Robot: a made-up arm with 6 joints. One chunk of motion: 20 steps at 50 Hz.
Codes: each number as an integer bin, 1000 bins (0 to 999) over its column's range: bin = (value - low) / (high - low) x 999, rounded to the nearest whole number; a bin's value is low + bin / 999 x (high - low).
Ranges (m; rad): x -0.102..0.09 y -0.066..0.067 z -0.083..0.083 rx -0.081..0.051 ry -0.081..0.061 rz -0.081..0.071
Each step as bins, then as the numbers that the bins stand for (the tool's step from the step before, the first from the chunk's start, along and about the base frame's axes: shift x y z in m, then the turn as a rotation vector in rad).
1 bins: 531 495 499 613 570 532
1 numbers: 0.00005 -0.00010 -0.00008 0.00000 0.00002 -0.00006
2 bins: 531 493 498 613 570 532
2 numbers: 0.00005 -0.00037 -0.00025 0.00000 0.00002 -0.00006
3 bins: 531 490 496 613 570 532
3 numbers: 0.00005 -0.00076 -0.00058 0.00000 0.00002 -0.00006
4 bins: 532 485 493 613 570 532
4 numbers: 0.00025 -0.00143 -0.00108 0.00000 0.00002 -0.00006
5 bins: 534 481 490 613 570 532
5 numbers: 0.00063 -0.00196 -0.00158 0.00000 0.00002 -0.00006
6 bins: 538 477 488 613 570 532
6 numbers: 0.00140 -0.00250 -0.00191 0.00000 0.00002 -0.00006
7 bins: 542 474 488 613 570 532
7 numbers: 0.00217 -0.00289 -0.00191 0.00000 0.00002 -0.00006
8 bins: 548 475 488 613 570 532
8 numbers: 0.00332 -0.00276 -0.00191 0.00000 0.00002 -0.00006
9 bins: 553 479 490 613 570 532
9 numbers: 0.00428 -0.00223 -0.00158 0.00000 0.00002 -0.00006
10 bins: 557 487 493 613 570 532
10 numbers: 0.00505 -0.00116 -0.00108 0.00000 0.00002 -0.00006
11 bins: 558 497 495 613 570 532
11 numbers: 0.00524 0.00017 -0.00075 0.00000 0.00002 -0.00006
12 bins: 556 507 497 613 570 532
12 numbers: 0.00486 0.00150 -0.00042 0.00000 0.00002 -0.00006
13 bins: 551 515 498 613 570 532
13 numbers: 0.00390 0.00256 -0.00025 0.00000 0.00002 -0.00006
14 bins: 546 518 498 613 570 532
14 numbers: 0.00294 0.00296 -0.00025 0.00000 0.00002 -0.00006
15 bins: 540 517 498 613 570 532
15 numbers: 0.00178 0.00283 -0.00025 0.00000 0.00002 -0.00006
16 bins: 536 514 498 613 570 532
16 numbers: 0.00102 0.00243 -0.00025 0.00000 0.00002 -0.00006
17 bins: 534 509 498 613 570 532
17 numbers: 0.00063 0.00176 -0.00025 0.00000 0.00002 -0.00006
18 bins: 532 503 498 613 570 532
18 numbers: 0.00025 0.00097 -0.00025 0.00000 0.00002 -0.00006
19 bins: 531 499 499 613 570 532
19 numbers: 0.00005 0.00043 -0.00008 0.00000 0.00002 -0.00006
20 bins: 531 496 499 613 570 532
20 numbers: 0.00005 0.00003 -0.00008 0.00000 0.00002 -0.00006
